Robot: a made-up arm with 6 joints. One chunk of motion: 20 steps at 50 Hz.
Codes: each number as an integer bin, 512 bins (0 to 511) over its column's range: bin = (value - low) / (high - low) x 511, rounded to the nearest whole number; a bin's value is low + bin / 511 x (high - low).
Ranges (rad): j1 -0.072..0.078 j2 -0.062..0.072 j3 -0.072..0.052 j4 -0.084..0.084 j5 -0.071..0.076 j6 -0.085..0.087
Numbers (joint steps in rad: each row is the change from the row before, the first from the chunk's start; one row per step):
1: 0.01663 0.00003 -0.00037 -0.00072 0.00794 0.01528
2: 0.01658 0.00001 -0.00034 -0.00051 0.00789 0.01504
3: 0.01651 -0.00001 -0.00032 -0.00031 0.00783 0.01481
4: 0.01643 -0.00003 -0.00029 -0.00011 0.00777 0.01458
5: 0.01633 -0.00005 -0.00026 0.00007 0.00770 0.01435
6: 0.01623 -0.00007 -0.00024 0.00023 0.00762 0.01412
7: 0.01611 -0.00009 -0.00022 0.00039 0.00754 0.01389
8: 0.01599 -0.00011 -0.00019 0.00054 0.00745 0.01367
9: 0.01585 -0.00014 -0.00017 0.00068 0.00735 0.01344
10: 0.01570 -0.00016 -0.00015 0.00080 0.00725 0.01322
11: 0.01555 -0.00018 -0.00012 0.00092 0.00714 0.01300
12: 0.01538 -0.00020 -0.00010 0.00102 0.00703 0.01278
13: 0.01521 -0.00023 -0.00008 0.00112 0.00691 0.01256
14: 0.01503 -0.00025 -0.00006 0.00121 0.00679 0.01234
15: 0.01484 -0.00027 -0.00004 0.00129 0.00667 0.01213
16: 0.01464 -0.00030 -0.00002 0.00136 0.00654 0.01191
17: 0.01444 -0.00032 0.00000 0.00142 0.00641 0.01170
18: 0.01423 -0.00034 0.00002 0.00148 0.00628 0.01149
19: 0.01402 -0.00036 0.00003 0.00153 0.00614 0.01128
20: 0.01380 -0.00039 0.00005 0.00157 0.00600 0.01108
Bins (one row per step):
1: 302 237 295 253 274 298
2: 302 236 295 254 274 297
3: 302 236 295 255 274 297
4: 301 236 296 255 274 296
5: 301 236 296 256 274 295
6: 301 236 296 256 273 294
7: 300 236 296 257 273 294
8: 300 236 296 257 273 293
9: 299 236 296 258 272 292
10: 299 236 296 258 272 292
11: 298 236 296 258 272 291
12: 298 236 296 259 271 290
13: 297 236 296 259 271 290
14: 296 235 296 259 270 289
15: 296 235 297 259 270 289
16: 295 235 297 260 270 288
17: 294 235 297 260 269 287
18: 294 235 297 260 269 287
19: 293 235 297 260 268 286
20: 292 235 297 260 268 285

